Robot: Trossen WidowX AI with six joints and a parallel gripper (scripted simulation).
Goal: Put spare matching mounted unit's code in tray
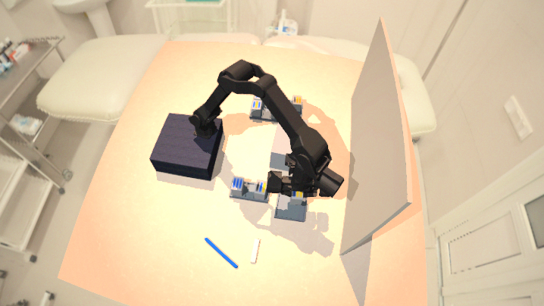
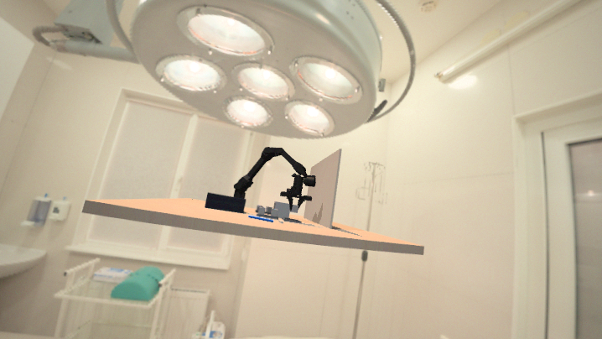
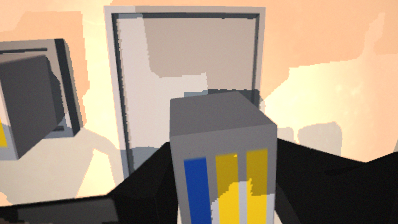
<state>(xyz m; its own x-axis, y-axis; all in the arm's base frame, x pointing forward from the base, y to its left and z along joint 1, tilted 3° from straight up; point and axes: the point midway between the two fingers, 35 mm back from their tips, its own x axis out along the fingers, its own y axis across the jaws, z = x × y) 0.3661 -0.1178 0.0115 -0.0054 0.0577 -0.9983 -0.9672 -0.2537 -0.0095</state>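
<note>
Right now my gripper tip is 1 cm past the grey tray and 6 cm above it. Also, from my gripper tip: mounted unit 8 cm behind, 20 cm to the left, 1 cm below; then blue stick 16 cm behind, 25 cm to the right, 6 cm below; then rack 15 cm behind, 1 cm to the right, 6 cm below.
</note>
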